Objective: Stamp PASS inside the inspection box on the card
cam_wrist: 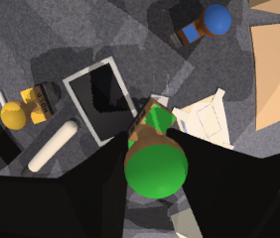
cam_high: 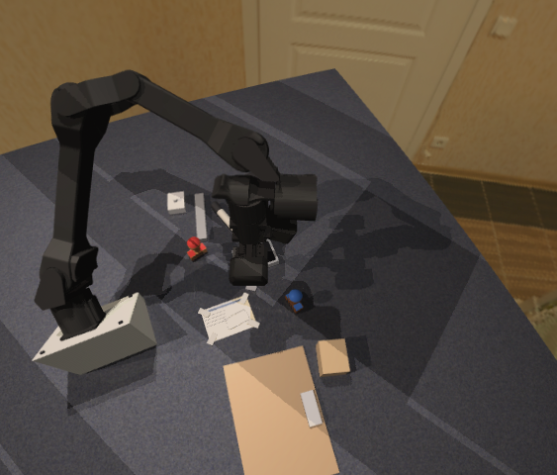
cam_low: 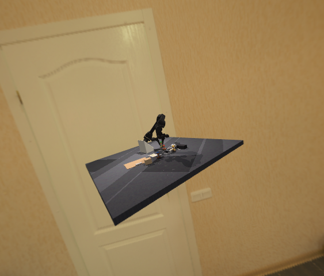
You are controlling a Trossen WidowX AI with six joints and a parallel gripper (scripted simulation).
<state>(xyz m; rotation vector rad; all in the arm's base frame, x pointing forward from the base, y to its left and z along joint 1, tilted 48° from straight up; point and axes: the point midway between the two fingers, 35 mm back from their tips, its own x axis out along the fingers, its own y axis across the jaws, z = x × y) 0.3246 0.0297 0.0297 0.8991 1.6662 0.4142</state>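
My gripper tip is now 8 cm past the white card, 8 cm to the left of it and 10 cm above it. Round my gripper tip: blue-knobbed stamp: 6 cm ahead, 9 cm to the right, 8 cm below; then green-knobbed stamp: right at my gripper tip; then ink pad: 1 cm ahead, 4 cm to the left, 9 cm below.
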